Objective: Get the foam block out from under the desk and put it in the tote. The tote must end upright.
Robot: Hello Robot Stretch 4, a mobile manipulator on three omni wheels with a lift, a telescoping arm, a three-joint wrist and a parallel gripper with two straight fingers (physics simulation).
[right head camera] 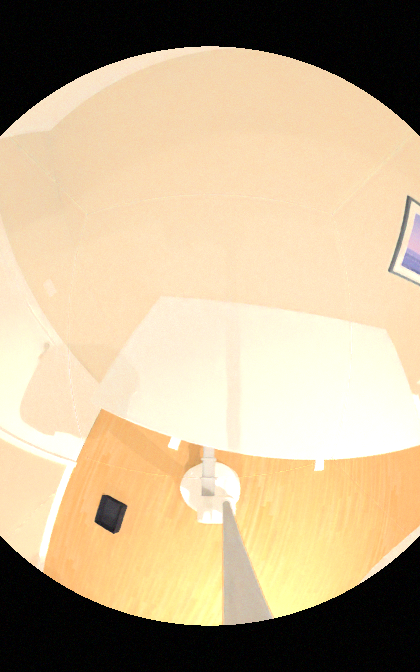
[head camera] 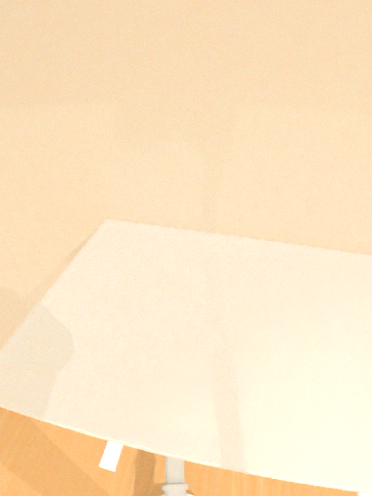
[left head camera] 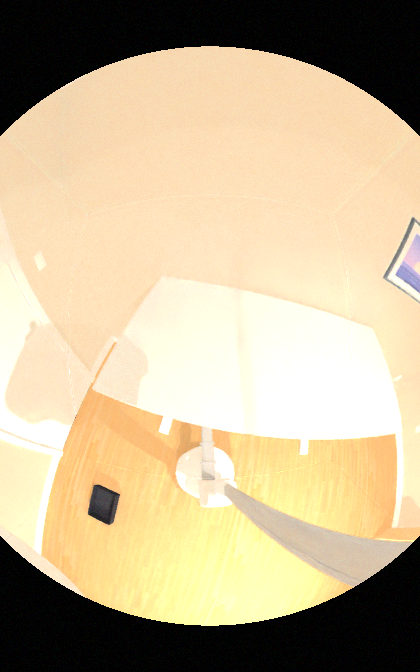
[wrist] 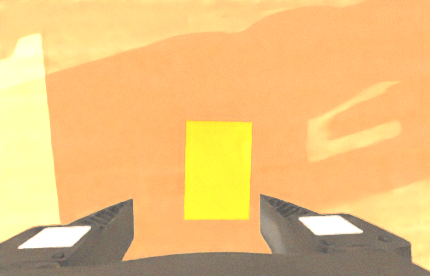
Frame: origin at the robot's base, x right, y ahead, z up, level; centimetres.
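Seen in the pictures: gripper, between the fingertips: (wrist: 197, 215).
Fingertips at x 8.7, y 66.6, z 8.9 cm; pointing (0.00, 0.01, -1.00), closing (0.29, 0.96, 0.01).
A point is followed by its place in that frame.
The yellow foam block (wrist: 218, 170) @(x 7.7, y 69.0, z 1.7 cm) lies on the floor in the wrist view, its long sides running nearly straight up the view. My gripper (wrist: 197, 215) @(x 8.7, y 66.6, z 8.9 cm) is open, with one finger to each side of the block's lower part in the picture; the fingers do not touch it. The white desk (head camera: 165, 320) @(x -2.1, y 52.2, z 92.2 cm) (left head camera: 280, 370) (right head camera: 300, 385) @(x 38.7, y 39.8, z 92.2 cm) hides the gripper and the block from the head views. The black tote (left head camera: 103, 504) (right head camera: 110, 513) @(x -82.4, y -41.1, z -2.5 cm) stands on the floor in front of the desk, to the left of my base.
My arm (head camera: 175, 470) @(x 0.2, y 24.3, z 42.7 cm) (left head camera: 207, 452) (right head camera: 208, 470) @(x 0.4, y 12.5, z 43.0 cm) reaches under the desk's front edge. White desk legs (left head camera: 166, 425) (right head camera: 174, 443) show to the left of the arm. A wall stands behind the desk, and a framed picture (left head camera: 407, 265) (right head camera: 407, 245) @(x 106.0, y 73.4, z 148.0 cm) hangs at the right.
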